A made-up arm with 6 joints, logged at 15 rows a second.
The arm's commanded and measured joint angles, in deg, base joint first. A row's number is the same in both.
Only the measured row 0 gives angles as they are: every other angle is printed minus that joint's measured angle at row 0.
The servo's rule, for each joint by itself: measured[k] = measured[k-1] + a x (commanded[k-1-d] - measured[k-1]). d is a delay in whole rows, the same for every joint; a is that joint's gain. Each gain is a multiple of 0.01, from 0.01 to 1. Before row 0 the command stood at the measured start. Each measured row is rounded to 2 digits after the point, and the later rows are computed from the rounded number. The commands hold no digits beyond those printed.
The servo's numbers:
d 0
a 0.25 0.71 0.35 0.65 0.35 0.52
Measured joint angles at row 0:
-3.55 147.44 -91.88 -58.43 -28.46 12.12
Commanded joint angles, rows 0 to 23:
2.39 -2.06 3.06 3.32 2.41 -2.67
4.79 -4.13 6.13 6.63 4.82 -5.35
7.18 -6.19 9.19 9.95 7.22 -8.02
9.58 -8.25 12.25 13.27 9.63 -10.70
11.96 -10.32 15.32 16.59 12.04 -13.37
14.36 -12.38 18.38 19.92 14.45 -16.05
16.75 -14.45 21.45 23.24 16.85 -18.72
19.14 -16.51 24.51 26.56 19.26 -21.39
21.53 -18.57 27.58 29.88 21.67 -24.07
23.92 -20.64 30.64 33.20 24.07 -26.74
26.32 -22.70 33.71 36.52 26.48 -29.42
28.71 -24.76 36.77 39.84 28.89 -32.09
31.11 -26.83 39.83 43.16 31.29 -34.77
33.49 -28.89 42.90 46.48 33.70 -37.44
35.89 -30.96 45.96 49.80 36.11 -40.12
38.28 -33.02 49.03 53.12 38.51 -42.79
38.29 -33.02 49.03 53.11 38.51 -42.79
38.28 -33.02 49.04 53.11 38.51 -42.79
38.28 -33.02 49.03 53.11 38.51 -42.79
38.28 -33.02 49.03 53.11 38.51 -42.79
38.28 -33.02 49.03 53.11 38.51 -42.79
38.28 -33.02 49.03 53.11 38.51 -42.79
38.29 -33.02 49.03 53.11 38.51 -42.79
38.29 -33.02 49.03 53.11 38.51 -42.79
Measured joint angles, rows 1 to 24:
0.60 -1.46 1.07 2.16 0.84 -1.39
1.65 -3.36 2.84 5.07 2.23 -3.45
3.03 -5.37 5.06 8.24 3.98 -5.83
4.67 -7.41 7.58 11.51 5.96 -8.36
6.49 -9.48 10.29 14.81 8.09 -10.97
8.46 -11.54 13.12 18.13 10.32 -13.61
10.53 -13.61 16.04 21.45 12.61 -16.27
12.68 -15.67 19.00 24.77 14.94 -18.93
14.89 -17.73 22.00 28.09 17.30 -21.60
17.15 -19.80 25.02 31.41 19.67 -24.27
19.44 -21.86 28.06 34.73 22.05 -26.95
21.76 -23.92 31.11 38.05 24.44 -29.62
24.10 -25.99 34.16 41.37 26.84 -32.30
26.45 -28.05 37.22 44.69 29.24 -34.97
28.81 -30.12 40.28 48.01 31.64 -37.65
31.18 -32.18 43.34 51.33 34.04 -40.32
32.96 -32.78 45.33 52.49 35.60 -41.60
34.29 -32.95 46.63 52.89 36.62 -42.22
35.29 -33.00 47.47 53.03 37.28 -42.52
36.04 -33.01 48.02 53.08 37.71 -42.66
36.60 -33.02 48.37 53.10 37.99 -42.73
37.02 -33.02 48.60 53.11 38.17 -42.76
37.34 -33.02 48.75 53.11 38.29 -42.78
37.58 -33.02 48.85 53.11 38.37 -42.79

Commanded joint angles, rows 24 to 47:
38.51 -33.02 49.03 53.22 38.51 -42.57
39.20 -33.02 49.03 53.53 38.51 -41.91
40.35 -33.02 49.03 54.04 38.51 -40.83
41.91 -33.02 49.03 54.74 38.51 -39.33
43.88 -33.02 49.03 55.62 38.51 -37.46
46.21 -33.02 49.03 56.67 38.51 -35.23
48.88 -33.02 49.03 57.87 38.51 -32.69
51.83 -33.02 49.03 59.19 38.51 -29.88
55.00 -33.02 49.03 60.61 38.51 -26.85
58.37 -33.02 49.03 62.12 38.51 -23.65
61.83 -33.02 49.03 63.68 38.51 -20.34
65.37 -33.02 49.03 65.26 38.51 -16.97
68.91 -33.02 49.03 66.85 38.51 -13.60
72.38 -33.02 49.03 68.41 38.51 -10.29
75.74 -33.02 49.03 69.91 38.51 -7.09
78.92 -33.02 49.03 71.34 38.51 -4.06
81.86 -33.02 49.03 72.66 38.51 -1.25
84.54 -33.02 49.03 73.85 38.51 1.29
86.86 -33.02 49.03 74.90 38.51 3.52
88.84 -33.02 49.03 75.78 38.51 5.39
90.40 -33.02 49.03 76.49 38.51 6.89
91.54 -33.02 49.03 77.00 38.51 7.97
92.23 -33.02 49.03 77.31 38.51 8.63
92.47 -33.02 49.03 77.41 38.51 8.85
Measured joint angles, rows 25 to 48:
37.81 -33.02 48.91 53.18 38.42 -42.68
38.16 -33.02 48.95 53.41 38.45 -42.28
38.71 -33.02 48.98 53.82 38.47 -41.53
39.51 -33.02 49.00 54.42 38.48 -40.39
40.60 -33.02 49.01 55.20 38.49 -38.87
42.00 -33.02 49.02 56.16 38.50 -36.98
43.72 -33.02 49.02 57.27 38.50 -34.75
45.75 -33.02 49.02 58.52 38.50 -32.22
48.06 -33.02 49.02 59.88 38.50 -29.43
50.64 -33.02 49.02 61.34 38.50 -26.42
53.44 -33.02 49.02 62.86 38.50 -23.26
56.42 -33.02 49.02 64.42 38.50 -19.99
59.54 -33.02 49.02 66.00 38.50 -16.67
62.75 -33.02 49.02 67.57 38.50 -13.35
66.00 -33.02 49.02 69.09 38.50 -10.09
69.23 -33.02 49.02 70.55 38.50 -6.95
72.39 -33.02 49.02 71.92 38.50 -3.99
75.43 -33.02 49.02 73.17 38.50 -1.24
78.29 -33.02 49.02 74.29 38.50 1.24
80.93 -33.02 49.02 75.26 38.50 3.40
83.30 -33.02 49.02 76.06 38.50 5.21
85.36 -33.02 49.02 76.67 38.50 6.65
87.08 -33.02 49.02 77.09 38.50 7.68
88.43 -33.02 49.02 77.30 38.50 8.29

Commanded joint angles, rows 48 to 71:
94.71 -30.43 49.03 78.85 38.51 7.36
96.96 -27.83 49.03 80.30 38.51 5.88
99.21 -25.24 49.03 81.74 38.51 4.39
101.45 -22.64 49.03 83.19 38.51 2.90
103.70 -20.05 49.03 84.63 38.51 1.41
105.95 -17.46 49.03 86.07 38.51 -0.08
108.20 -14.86 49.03 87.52 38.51 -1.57
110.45 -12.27 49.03 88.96 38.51 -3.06
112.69 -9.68 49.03 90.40 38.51 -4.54
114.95 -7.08 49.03 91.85 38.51 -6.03
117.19 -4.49 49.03 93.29 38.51 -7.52
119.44 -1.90 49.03 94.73 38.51 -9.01
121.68 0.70 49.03 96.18 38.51 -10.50
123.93 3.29 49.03 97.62 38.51 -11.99
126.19 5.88 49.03 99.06 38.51 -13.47
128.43 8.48 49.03 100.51 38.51 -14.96
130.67 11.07 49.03 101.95 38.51 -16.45
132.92 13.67 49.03 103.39 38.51 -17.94
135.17 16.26 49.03 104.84 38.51 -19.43
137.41 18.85 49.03 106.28 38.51 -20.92
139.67 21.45 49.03 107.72 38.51 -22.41
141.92 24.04 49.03 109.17 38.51 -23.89
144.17 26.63 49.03 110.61 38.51 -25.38
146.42 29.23 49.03 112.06 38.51 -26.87
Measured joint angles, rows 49 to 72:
90.00 -31.18 49.02 78.31 38.50 7.81
91.74 -28.80 49.02 79.60 38.50 6.81
93.61 -26.27 49.02 80.99 38.50 5.55
95.57 -23.69 49.02 82.42 38.50 4.17
97.60 -21.11 49.02 83.86 38.50 2.73
99.69 -18.52 49.02 85.30 38.50 1.27
101.82 -15.92 49.02 86.74 38.50 -0.21
103.98 -13.33 49.02 88.18 38.50 -1.69
106.16 -10.74 49.02 89.62 38.50 -3.17
108.36 -8.14 49.02 91.07 38.50 -4.66
110.57 -5.55 49.02 92.51 38.50 -6.15
112.79 -2.96 49.02 93.95 38.50 -7.64
115.01 -0.36 49.02 95.40 38.50 -9.13
117.24 2.23 49.02 96.84 38.50 -10.62
119.48 4.82 49.02 98.28 38.50 -12.10
121.72 7.42 49.02 99.73 38.50 -13.59
123.96 10.01 49.02 101.17 38.50 -15.08
126.20 12.61 49.02 102.61 38.50 -16.57
128.44 15.20 49.02 104.06 38.50 -18.06
130.68 17.79 49.02 105.50 38.50 -19.55
132.93 20.39 49.02 106.94 38.50 -21.04
135.18 22.98 49.02 108.39 38.50 -22.52
137.43 25.57 49.02 109.83 38.50 -24.01
139.68 28.17 49.02 111.28 38.50 -25.50

